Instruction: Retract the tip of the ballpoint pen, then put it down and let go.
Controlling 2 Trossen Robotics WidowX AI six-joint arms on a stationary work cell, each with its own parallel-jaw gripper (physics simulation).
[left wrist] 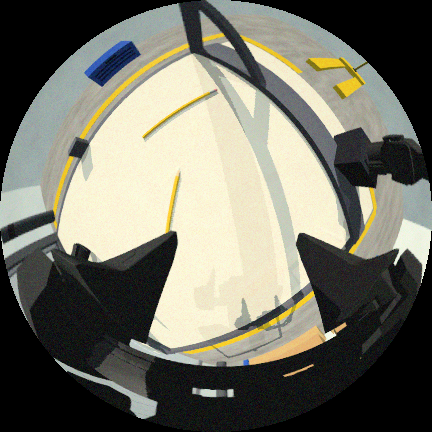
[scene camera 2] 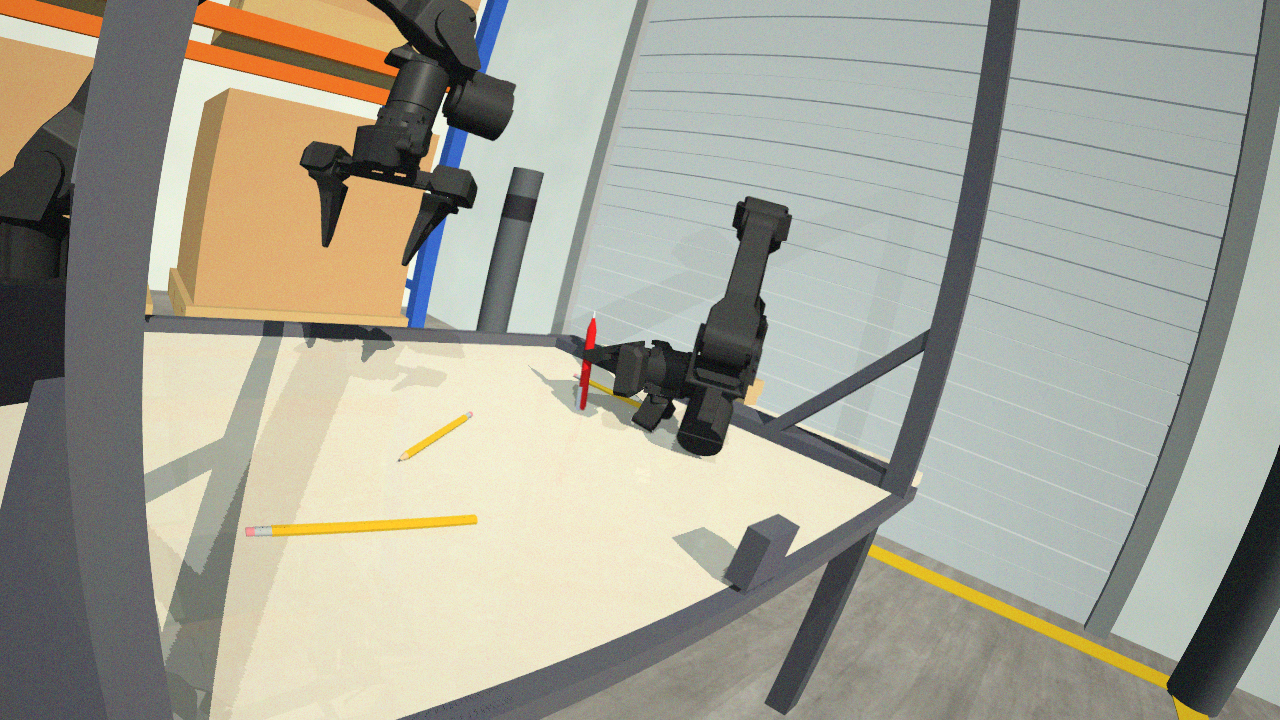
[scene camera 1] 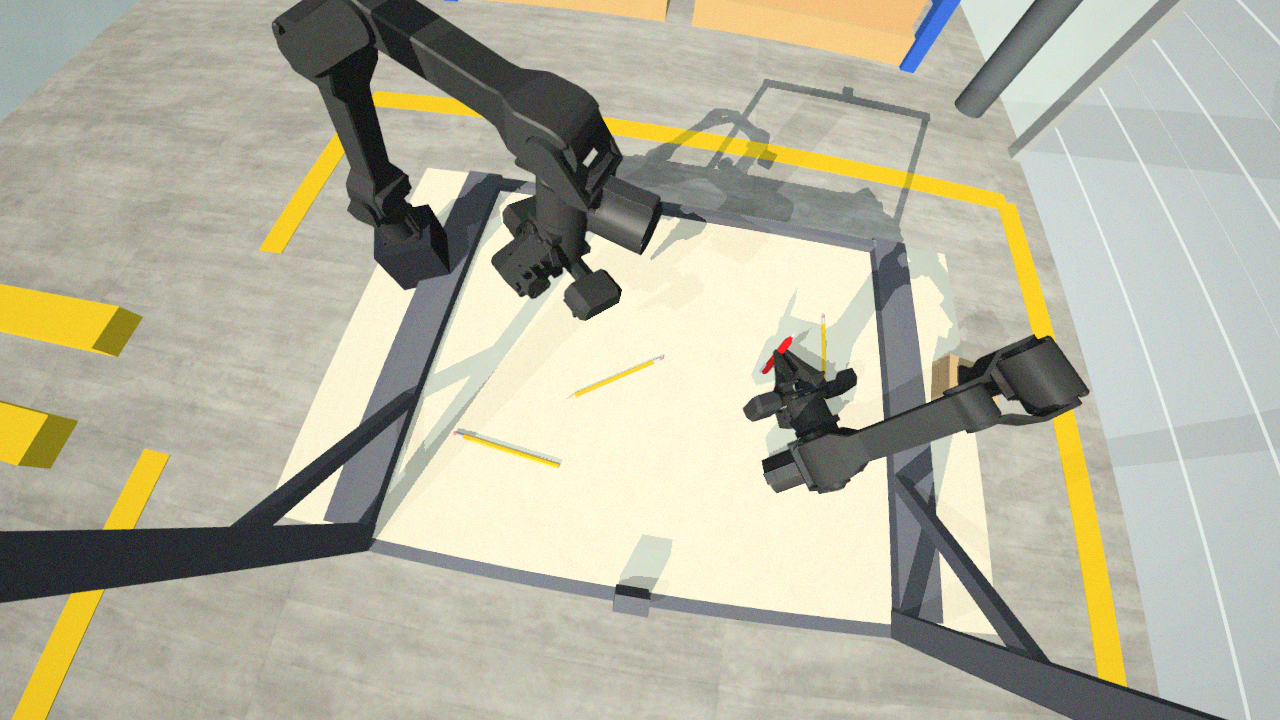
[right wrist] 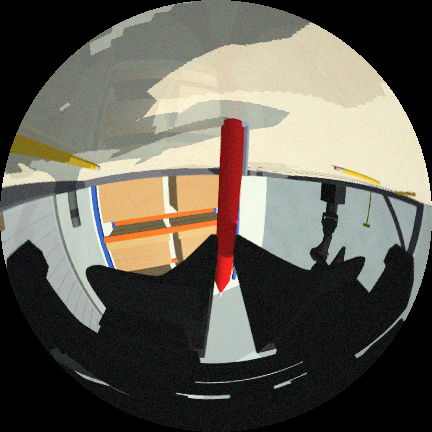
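Seen in the pictures: left gripper, between the fingertips: (left wrist: 240, 238) (scene camera 2: 363, 256) (scene camera 1: 558, 292) (right wrist: 336, 239); right gripper, between the fingertips: (scene camera 2: 585, 353) (scene camera 1: 778, 349) (right wrist: 224, 240); left arm's base, origin of its link: (left wrist: 370, 157) (scene camera 2: 29, 277) (scene camera 1: 401, 230).
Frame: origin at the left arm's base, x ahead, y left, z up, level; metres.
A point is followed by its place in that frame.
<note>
The red ballpoint pen (scene camera 1: 776, 354) (scene camera 2: 584, 385) @(x 0.579, y -0.385, z -0.071 m) (right wrist: 231, 175) @(x 0.585, y -0.389, z -0.074 m) is upright, pointed end up and push-button end down close to the table top (scene camera 1: 680, 483) @(x 0.372, y -0.535, z -0.107 m). A small pale tip shows at its upper end. A grey clip runs along its lower side in the right wrist view. The button is not visible there; whether it touches the table is unclear. My right gripper (scene camera 1: 781, 353) @(x 0.587, y -0.373, z -0.031 m) (scene camera 2: 588, 355) @(x 0.587, y -0.373, z -0.031 m) (right wrist: 224, 240) @(x 0.587, y -0.373, z -0.031 m) is shut on the pen, nearer its pointed end. My left gripper (scene camera 2: 366, 253) @(x 0.251, y -0.239, z 0.066 m) (left wrist: 240, 238) @(x 0.251, y -0.239, z 0.066 m) is open and empty, high above the table, away from the pen.
One yellow pencil (scene camera 1: 823, 344) @(x 0.718, y -0.365, z -0.100 m) (scene camera 2: 613, 392) (right wrist: 50, 152) lies near the right gripper. Another pencil (scene camera 1: 617, 376) @(x 0.316, y -0.330, z -0.100 m) (scene camera 2: 435, 437) @(x 0.299, y -0.336, z -0.101 m) lies mid-table, and a third (scene camera 1: 510, 448) @(x 0.112, y -0.409, z -0.100 m) (scene camera 2: 366, 525) @(x 0.100, y -0.409, z -0.100 m) lies farther left. A dark block (scene camera 1: 632, 600) @(x 0.251, y -0.670, z -0.049 m) (scene camera 2: 760, 550) @(x 0.223, y -0.672, z -0.063 m) stands at the table edge. Frame bars border the table.
</note>
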